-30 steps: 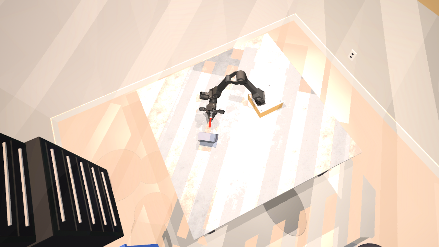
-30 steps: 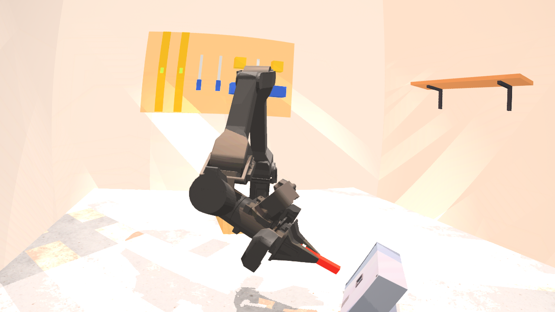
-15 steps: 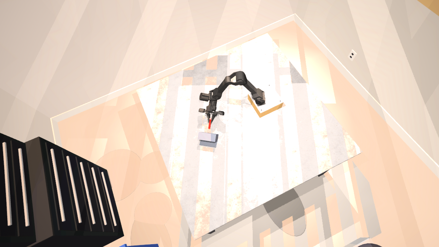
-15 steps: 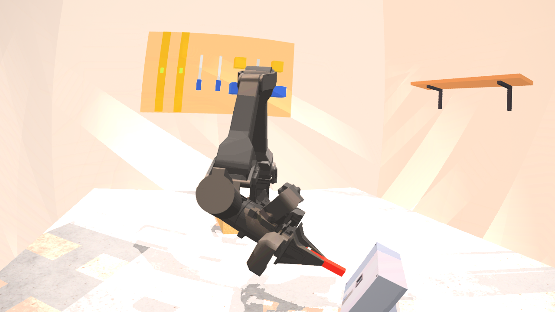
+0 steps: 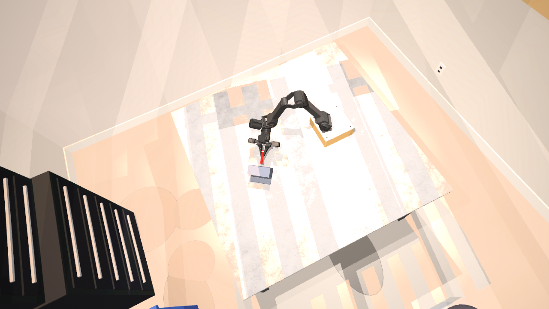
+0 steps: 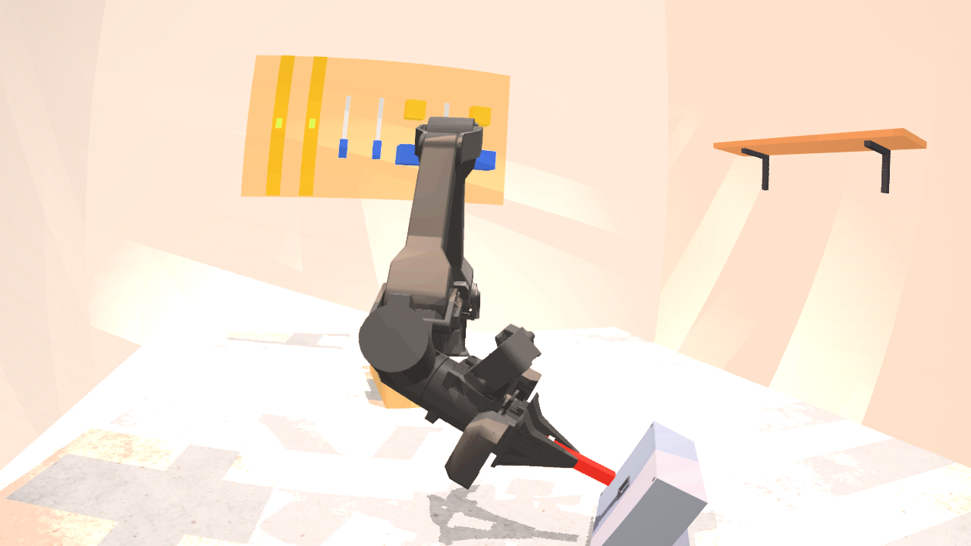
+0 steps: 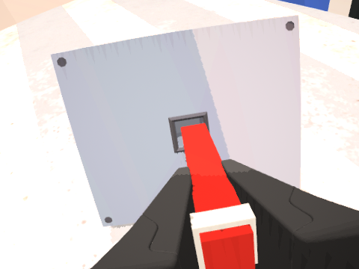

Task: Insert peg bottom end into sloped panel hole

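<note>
The sloped panel lies 30 mm ahead of my gripper tip, 70 mm to the left of it and 40 mm below it. From my gripper tip the other things lie so: red square peg (10 mm behind, 10 mm to the right, 10 mm above).
</note>
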